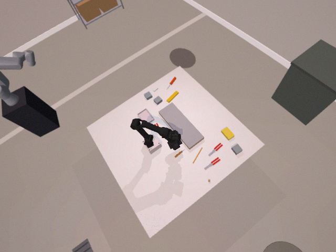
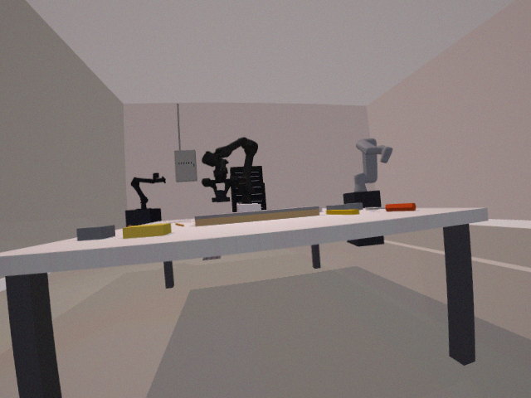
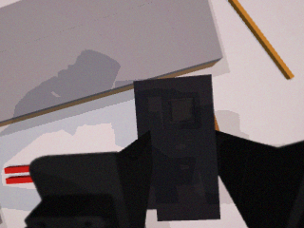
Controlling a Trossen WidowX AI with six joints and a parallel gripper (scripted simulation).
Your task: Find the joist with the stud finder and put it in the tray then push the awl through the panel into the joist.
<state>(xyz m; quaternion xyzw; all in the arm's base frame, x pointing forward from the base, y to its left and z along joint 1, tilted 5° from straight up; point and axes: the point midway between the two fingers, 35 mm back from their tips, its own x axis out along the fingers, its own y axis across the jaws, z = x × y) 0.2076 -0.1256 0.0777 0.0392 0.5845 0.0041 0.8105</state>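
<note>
The awl is 10 mm ahead of my gripper tip, 70 mm to the right of it and 120 mm below it. Round my gripper tip: orange pencil (130 mm ahead, 180 mm to the right, 120 mm below); stud finder (10 mm ahead, 20 mm above); square light (20 mm ahead, 30 mm above).
</note>
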